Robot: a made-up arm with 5 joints.
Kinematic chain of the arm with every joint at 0, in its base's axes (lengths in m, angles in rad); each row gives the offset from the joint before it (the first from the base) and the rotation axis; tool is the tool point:
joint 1: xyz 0 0 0.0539 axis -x
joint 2: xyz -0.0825 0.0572 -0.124 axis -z
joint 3: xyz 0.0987 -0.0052 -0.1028 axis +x
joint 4: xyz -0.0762 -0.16 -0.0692 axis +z
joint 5: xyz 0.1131 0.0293 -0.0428 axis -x
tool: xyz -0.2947 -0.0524 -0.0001
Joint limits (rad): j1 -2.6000..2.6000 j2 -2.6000..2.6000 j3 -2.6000..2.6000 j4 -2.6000..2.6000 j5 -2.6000..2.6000
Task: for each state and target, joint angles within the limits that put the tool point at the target. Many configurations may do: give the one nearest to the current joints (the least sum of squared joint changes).
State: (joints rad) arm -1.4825 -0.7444 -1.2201 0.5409 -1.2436
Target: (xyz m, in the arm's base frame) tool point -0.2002 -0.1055 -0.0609
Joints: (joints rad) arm -0.8761 -0.0447 -1.4093 0.6806 -1.2614
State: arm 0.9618 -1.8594 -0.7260 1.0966 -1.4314
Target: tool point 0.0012 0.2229 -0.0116
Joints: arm 0.8112 -2.4420 -1.5795 1.6735 -1.2453
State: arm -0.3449 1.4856 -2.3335 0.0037 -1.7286
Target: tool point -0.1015 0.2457 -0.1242
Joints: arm 0.1667 2.3145 -1.6651 -0.2183 -1.8674
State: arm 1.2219 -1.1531 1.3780 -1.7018 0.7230
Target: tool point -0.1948 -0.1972 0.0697
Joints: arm 1.7565 -1.2139 1.9095 -1.1415 0.1904
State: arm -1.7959 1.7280 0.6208 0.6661 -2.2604
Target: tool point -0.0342 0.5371 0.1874
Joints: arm -1.4492 1.9311 1.0109 0.7797 -2.1828
